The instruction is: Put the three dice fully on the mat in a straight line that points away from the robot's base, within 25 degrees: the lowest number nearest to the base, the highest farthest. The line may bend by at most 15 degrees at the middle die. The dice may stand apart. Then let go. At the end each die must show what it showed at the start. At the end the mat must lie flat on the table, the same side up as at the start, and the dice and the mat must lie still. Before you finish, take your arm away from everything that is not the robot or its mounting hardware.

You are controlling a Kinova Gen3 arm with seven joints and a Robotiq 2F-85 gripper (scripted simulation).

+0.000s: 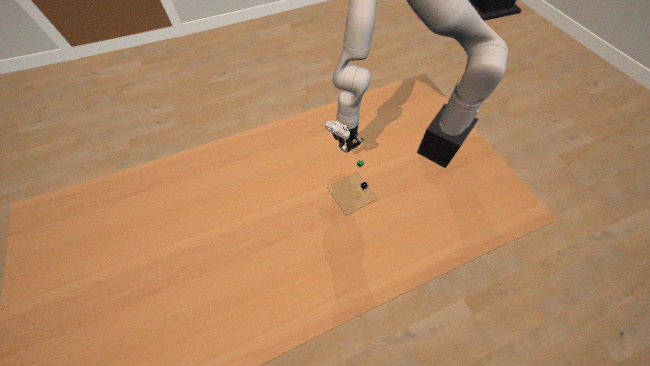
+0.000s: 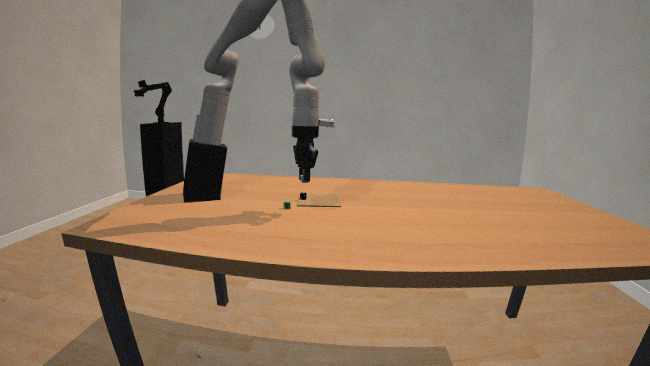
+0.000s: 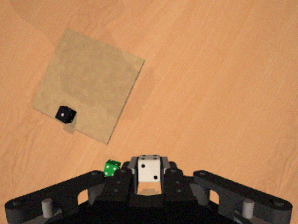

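Right now the tan mat is 1 cm ahead of my hand, 14 cm to the left of it and 11 cm below it. From my hand the other things lie so: white die (1 cm below); black die (4 cm behind, 13 cm to the left, 10 cm below); green die (6 cm behind, 3 cm to the left, 10 cm below).
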